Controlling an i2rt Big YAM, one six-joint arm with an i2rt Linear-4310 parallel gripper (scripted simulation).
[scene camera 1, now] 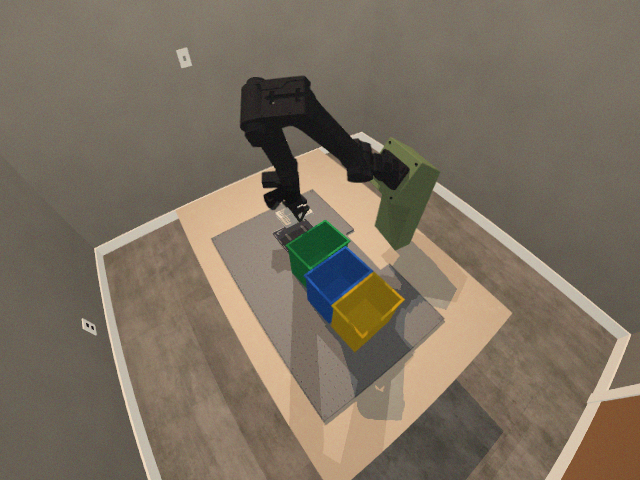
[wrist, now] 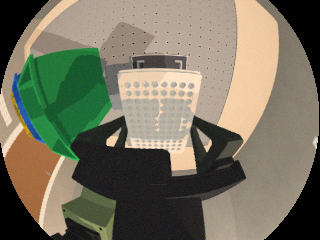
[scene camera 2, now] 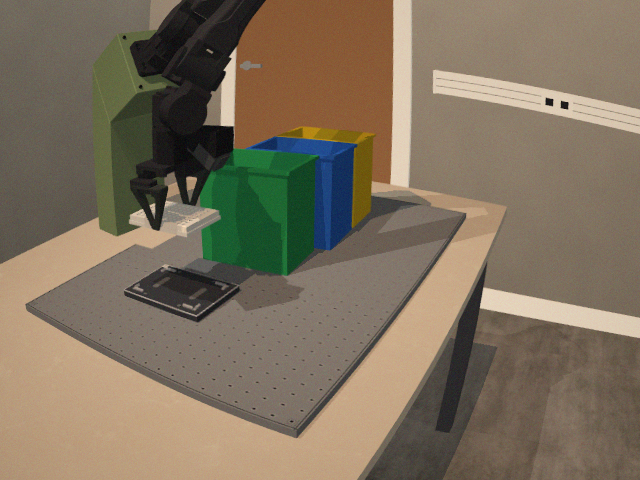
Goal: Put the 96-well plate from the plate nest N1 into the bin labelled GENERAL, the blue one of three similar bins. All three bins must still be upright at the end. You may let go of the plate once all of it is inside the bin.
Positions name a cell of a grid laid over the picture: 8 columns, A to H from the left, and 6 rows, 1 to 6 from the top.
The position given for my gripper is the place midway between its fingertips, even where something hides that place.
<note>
In view: my gripper (scene camera 2: C3), a white 96-well plate (scene camera 2: C3), a blue bin (scene camera 2: E3), a green bin (scene camera 2: D3), a yellow bin (scene camera 1: E4) and a black plate nest (scene camera 2: C4).
The white 96-well plate shows as well in the wrist view (wrist: E4). The blue bin is seen too in scene camera 1 (scene camera 1: E4). The green bin shows as well in scene camera 1 (scene camera 1: D4) and in the wrist view (wrist: B3).
</note>
